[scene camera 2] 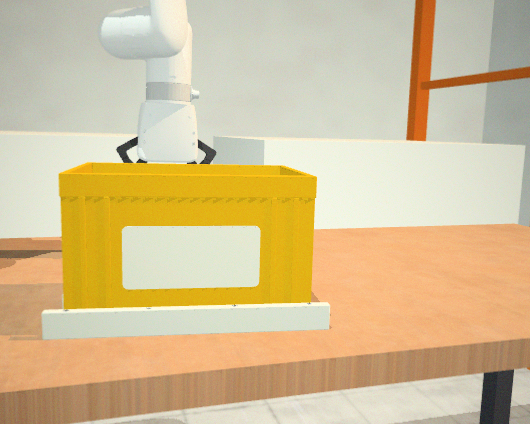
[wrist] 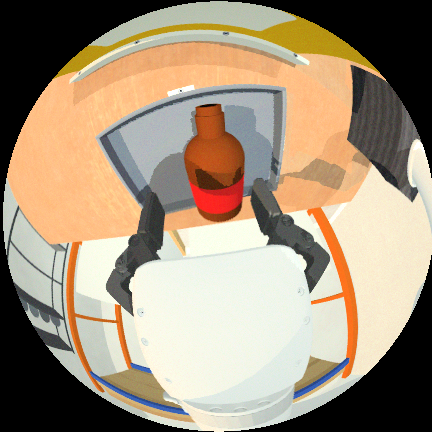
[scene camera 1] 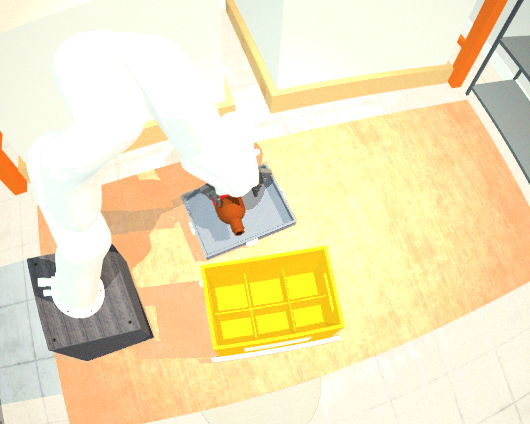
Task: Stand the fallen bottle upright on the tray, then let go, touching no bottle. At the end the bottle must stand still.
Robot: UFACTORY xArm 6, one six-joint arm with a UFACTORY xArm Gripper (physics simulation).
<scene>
brown bottle: wrist; scene camera 1
same spot on brown bottle: (wrist: 214, 159) = (scene camera 1: 233, 209)
</scene>
